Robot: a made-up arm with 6 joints. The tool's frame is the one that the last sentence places.
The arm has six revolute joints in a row. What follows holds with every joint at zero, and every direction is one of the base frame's.
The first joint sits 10 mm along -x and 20 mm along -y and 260 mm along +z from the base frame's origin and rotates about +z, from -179.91 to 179.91 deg.
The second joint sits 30 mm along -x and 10 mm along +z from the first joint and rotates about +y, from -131.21 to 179.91 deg.
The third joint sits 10 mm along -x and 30 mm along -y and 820 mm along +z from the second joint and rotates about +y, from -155.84 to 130.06 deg.
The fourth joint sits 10 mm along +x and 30 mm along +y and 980 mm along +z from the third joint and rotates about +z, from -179.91 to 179.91 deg.
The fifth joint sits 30 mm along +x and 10 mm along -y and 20 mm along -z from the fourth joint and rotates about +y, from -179.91 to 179.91 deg.
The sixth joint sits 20 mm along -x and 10 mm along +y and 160 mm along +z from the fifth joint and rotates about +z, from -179.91 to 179.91 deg.
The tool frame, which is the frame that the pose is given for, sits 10 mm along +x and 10 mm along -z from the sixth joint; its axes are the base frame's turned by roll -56.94, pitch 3.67 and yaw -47.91 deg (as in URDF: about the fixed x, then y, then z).
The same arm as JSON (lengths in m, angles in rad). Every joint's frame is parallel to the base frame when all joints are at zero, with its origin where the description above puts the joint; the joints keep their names.
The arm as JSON. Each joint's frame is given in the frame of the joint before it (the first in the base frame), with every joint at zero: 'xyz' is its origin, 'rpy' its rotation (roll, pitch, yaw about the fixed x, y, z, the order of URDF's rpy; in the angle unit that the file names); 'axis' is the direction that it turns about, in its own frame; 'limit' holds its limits. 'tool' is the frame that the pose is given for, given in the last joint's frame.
{"units": {"length": "m", "angle": "rad"}, "joints": [{"name": "joint 1", "type": "revolute", "origin": {"xyz": [-0.01, -0.02, 0.26], "rpy": [0.0, 0.0, 0.0]}, "axis": [0.0, 0.0, 1.0], "limit": {"lower": -3.14, "upper": 3.14}}, {"name": "joint 2", "type": "revolute", "origin": {"xyz": [-0.03, 0.0, 0.01], "rpy": [0.0, 0.0, 0.0]}, "axis": [0.0, 1.0, 0.0], "limit": {"lower": -2.29, "upper": 3.14}}, {"name": "joint 3", "type": "revolute", "origin": {"xyz": [-0.01, -0.03, 0.82], "rpy": [0.0, 0.0, 0.0]}, "axis": [0.0, 1.0, 0.0], "limit": {"lower": -2.7199, "upper": 2.27}}, {"name": "joint 4", "type": "revolute", "origin": {"xyz": [0.01, 0.03, 0.98], "rpy": [0.0, 0.0, 0.0]}, "axis": [0.0, 0.0, 1.0], "limit": {"lower": -3.14, "upper": 3.14}}, {"name": "joint 5", "type": "revolute", "origin": {"xyz": [0.03, -0.01, -0.02], "rpy": [0.0, 0.0, 0.0]}, "axis": [0.0, 1.0, 0.0], "limit": {"lower": -3.14, "upper": 3.14}}, {"name": "joint 6", "type": "revolute", "origin": {"xyz": [-0.02, 0.01, 0.16], "rpy": [0.0, 0.0, 0.0]}, "axis": [0.0, 0.0, 1.0], "limit": {"lower": -3.14, "upper": 3.14}}], "tool": {"origin": {"xyz": [0.01, 0.0, -0.01], "rpy": [-0.9938, 0.0641, -0.8362]}}}
